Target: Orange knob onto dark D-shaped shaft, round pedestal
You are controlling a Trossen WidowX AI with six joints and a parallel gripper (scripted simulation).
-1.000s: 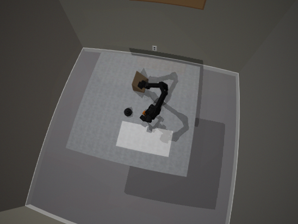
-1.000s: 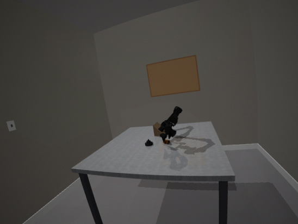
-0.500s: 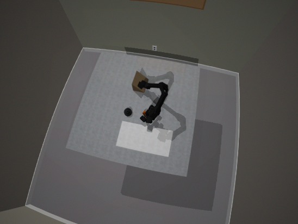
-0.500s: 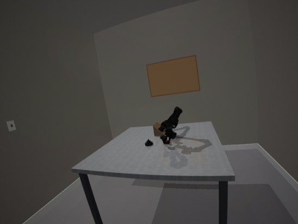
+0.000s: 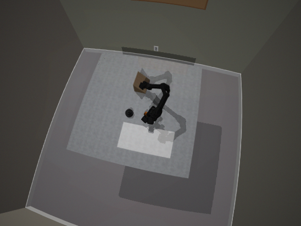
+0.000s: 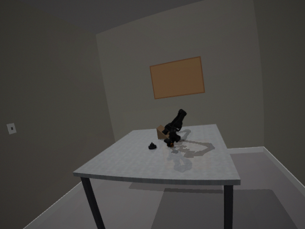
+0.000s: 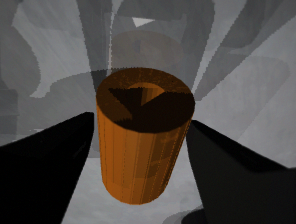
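My gripper tip is 190 mm to the left of the round pedestal, 30 mm short of it and 20 mm below it. Round my gripper tip: orange knob: 10 mm above.
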